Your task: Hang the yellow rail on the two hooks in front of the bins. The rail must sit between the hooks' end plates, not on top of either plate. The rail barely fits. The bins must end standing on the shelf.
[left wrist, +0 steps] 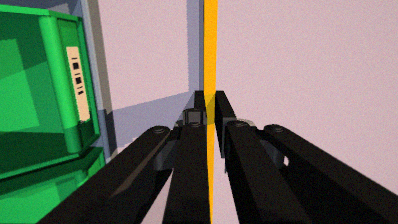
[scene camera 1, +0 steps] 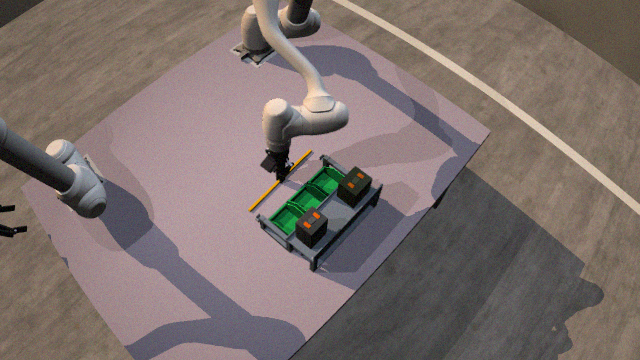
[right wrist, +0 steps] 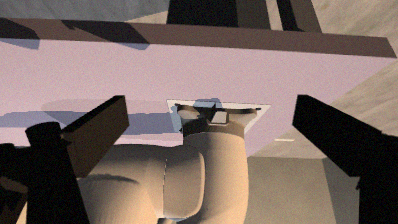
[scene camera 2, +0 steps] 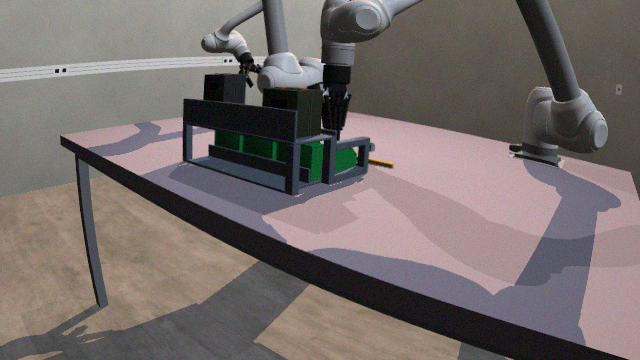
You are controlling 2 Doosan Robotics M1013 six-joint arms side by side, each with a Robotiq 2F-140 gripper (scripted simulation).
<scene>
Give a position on a grey shelf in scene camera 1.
At 340, 215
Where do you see an olive box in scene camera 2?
At 308, 102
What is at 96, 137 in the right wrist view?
My right gripper.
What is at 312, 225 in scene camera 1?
A dark box.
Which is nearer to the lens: the dark box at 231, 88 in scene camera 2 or the grey shelf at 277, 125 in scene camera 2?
The grey shelf.
</scene>
